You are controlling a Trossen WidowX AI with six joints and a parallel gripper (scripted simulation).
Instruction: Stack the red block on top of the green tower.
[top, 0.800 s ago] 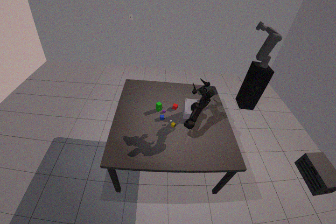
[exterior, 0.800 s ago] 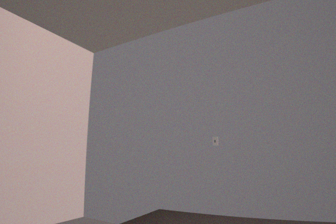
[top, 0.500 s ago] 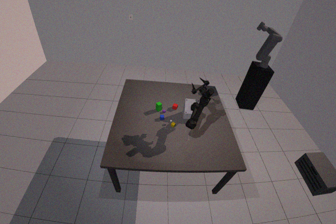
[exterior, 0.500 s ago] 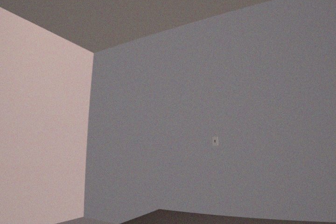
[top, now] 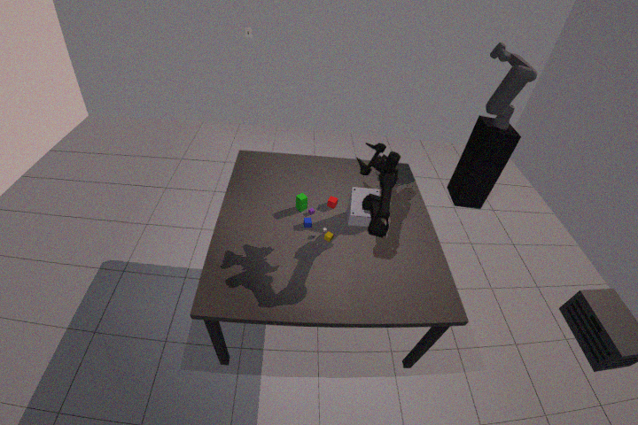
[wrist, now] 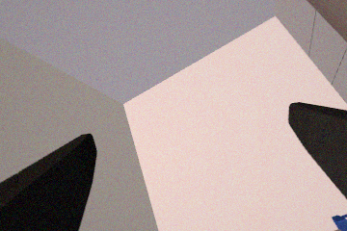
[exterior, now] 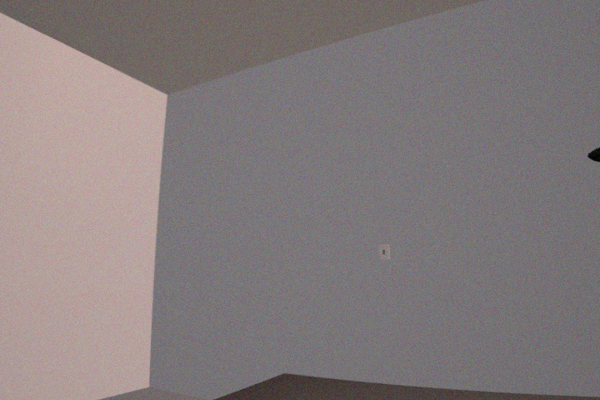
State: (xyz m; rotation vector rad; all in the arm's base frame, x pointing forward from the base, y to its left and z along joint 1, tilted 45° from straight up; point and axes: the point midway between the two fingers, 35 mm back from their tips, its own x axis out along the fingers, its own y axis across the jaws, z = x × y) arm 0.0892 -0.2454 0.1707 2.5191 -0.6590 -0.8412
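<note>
My gripper tip is 10 cm short of the red block, 3 cm to the left of it and 41 cm above it. The rest, counted from my gripper tip: yellow block 11 cm ahead, 25 cm to the left, 42 cm below; then blue block 23 cm ahead, 16 cm to the left, 42 cm below; then small purple block 22 cm ahead, 6 cm to the left, 43 cm below.
</note>
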